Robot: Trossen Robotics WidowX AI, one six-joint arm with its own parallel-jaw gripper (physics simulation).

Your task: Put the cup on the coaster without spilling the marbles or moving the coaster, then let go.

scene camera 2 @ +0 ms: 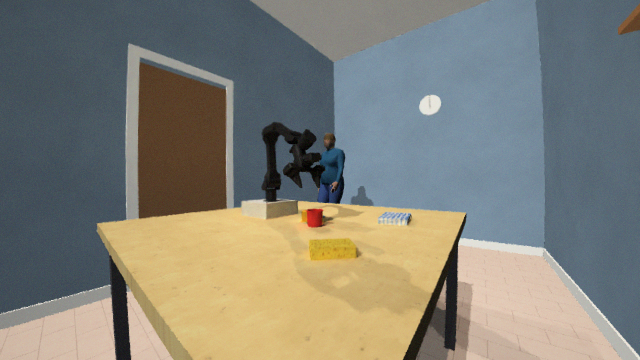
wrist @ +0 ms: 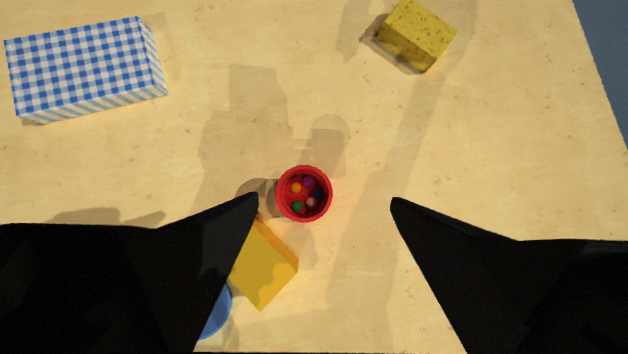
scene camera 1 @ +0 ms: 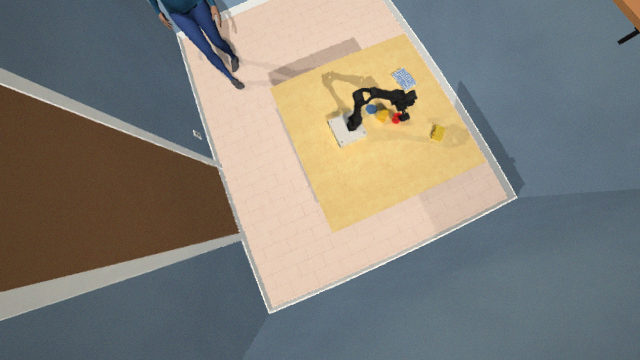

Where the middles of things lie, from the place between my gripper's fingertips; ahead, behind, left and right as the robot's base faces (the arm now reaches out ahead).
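Counting from my hand, I find the blue-and-white checked cloth block point(wrist: 61, 74) 190 mm ahead, 340 mm to the left and 140 mm below. The blue coaster point(wrist: 222, 308) is 150 mm behind my hand, 150 mm below it and 160 mm to the left of it, while the yellow-orange block point(wrist: 265, 264) is 70 mm to the left of my hand, 80 mm behind it and 130 mm below it. As for the red cup point(wrist: 284, 196), it is 10 mm ahead of my hand, 10 mm to the left of it and 120 mm below it.
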